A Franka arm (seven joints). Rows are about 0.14 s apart.
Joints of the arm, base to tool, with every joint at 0 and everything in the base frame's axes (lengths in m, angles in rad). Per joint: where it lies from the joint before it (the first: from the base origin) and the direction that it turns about. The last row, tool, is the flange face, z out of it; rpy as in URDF.
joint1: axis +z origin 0 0 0.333
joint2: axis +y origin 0 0 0
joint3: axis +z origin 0 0 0.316
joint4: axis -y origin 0.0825 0 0
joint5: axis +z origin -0.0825 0 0.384
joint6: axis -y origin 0 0 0
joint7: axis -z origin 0.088 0 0
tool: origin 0 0 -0.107 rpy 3.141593 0 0
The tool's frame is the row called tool.
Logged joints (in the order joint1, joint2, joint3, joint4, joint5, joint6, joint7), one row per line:
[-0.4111 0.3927 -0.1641 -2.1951 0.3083 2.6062 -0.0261]
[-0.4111 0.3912 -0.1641 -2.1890 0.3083 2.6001 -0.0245]
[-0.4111 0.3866 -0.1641 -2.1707 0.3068 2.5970 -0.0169]
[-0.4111 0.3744 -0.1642 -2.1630 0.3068 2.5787 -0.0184]
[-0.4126 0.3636 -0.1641 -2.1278 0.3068 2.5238 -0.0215]
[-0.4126 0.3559 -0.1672 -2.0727 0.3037 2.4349 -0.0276]
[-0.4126 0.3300 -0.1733 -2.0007 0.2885 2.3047 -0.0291]
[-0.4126 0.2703 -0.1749 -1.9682 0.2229 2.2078 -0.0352]
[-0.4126 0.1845 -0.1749 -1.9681 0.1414 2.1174 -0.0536]
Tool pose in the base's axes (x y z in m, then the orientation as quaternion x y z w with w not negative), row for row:
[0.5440 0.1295 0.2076 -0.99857 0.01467 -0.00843 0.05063]
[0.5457 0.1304 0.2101 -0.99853 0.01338 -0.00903 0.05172]
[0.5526 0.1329 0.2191 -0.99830 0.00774 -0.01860 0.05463]
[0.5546 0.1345 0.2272 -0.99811 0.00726 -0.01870 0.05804]
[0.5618 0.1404 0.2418 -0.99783 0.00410 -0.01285 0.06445]
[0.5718 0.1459 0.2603 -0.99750 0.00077 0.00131 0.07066]
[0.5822 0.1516 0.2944 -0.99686 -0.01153 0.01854 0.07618]
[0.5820 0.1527 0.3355 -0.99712 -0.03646 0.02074 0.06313]
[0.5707 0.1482 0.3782 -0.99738 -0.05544 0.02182 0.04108]
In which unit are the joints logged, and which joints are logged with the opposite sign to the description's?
The joints are logged in radians. Opposite sign: joint1, joint7.
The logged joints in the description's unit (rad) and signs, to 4 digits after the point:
[0.4111 0.3927 -0.1641 -2.1951 0.3083 2.6062 0.0261]
[0.4111 0.3912 -0.1641 -2.1890 0.3083 2.6001 0.0245]
[0.4111 0.3866 -0.1641 -2.1707 0.3068 2.5970 0.0169]
[0.4111 0.3744 -0.1642 -2.1630 0.3068 2.5787 0.0184]
[0.4126 0.3636 -0.1641 -2.1278 0.3068 2.5238 0.0215]
[0.4126 0.3559 -0.1672 -2.0727 0.3037 2.4349 0.0276]
[0.4126 0.3300 -0.1733 -2.0007 0.2885 2.3047 0.0291]
[0.4126 0.2703 -0.1749 -1.9682 0.2229 2.2078 0.0352]
[0.4126 0.1845 -0.1749 -1.9681 0.1414 2.1174 0.0536]

